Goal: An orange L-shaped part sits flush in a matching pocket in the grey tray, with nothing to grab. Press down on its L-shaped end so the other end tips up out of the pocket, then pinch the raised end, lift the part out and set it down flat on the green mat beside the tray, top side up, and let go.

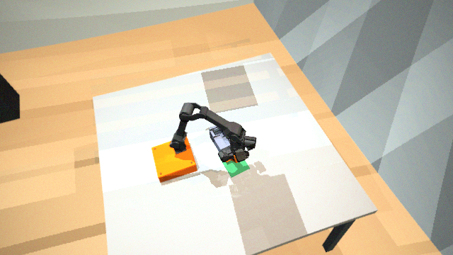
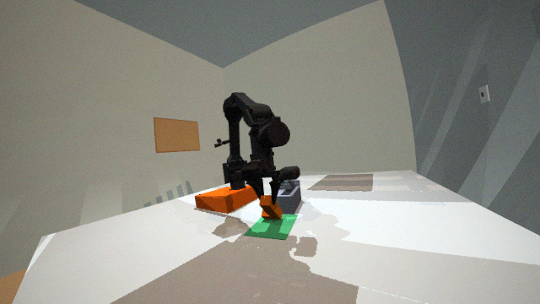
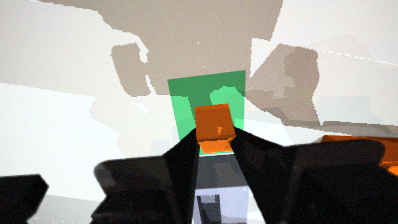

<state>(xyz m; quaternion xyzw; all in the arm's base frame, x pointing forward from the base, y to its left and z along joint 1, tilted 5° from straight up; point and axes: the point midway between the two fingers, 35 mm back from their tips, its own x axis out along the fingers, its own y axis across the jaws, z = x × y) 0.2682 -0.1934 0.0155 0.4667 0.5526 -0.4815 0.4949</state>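
Right now my gripper tip is 20 mm past the orange L-shaped part, 30 mm to the right of it and 30 mm above it. From my gripper tip the other things lie so: green mat: 20 mm to the left, 90 mm below.
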